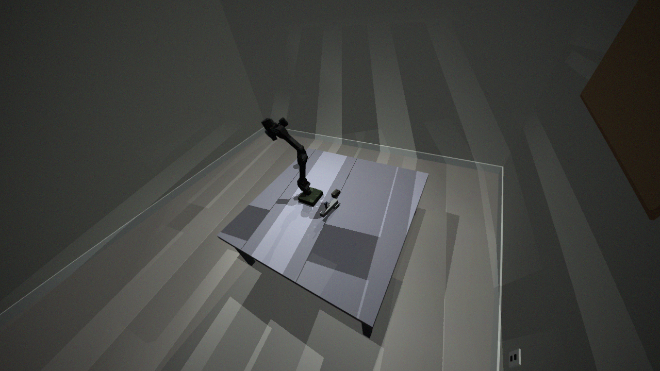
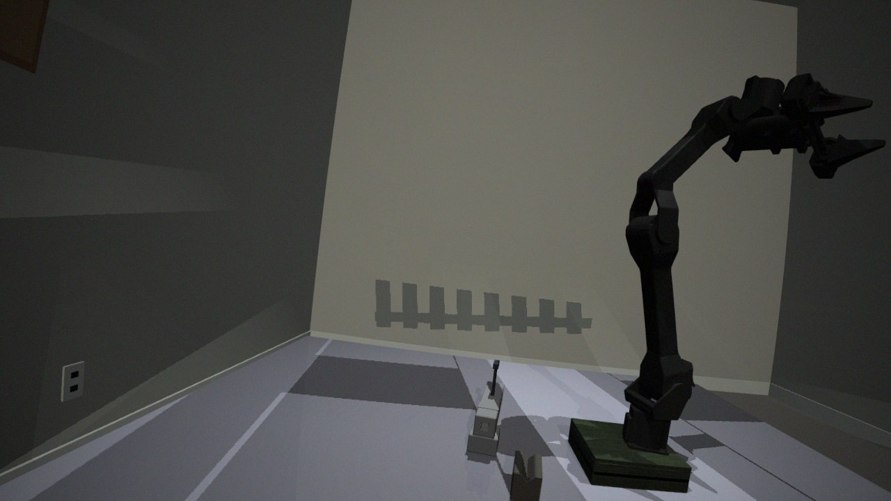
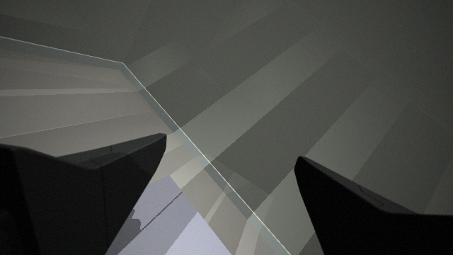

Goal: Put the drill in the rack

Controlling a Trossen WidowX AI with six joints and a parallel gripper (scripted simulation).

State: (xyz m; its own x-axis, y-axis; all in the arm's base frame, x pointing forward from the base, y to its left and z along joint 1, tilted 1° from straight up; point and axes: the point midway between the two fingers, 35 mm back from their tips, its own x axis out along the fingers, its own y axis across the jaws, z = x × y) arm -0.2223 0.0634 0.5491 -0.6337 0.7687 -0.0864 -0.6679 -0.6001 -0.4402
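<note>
The thin dark drill lies 53 cm ahead of my gripper tip, 14 cm to the right of it and 48 cm below it. From my gripper tip the other things lie so: white cylindrical drill 53 cm ahead, 9 cm to the right, 53 cm below; then pale block-shaped housing 53 cm ahead, 11 cm to the right, 54 cm below; then rack 45 cm ahead, 5 cm to the left, 57 cm below.
</note>
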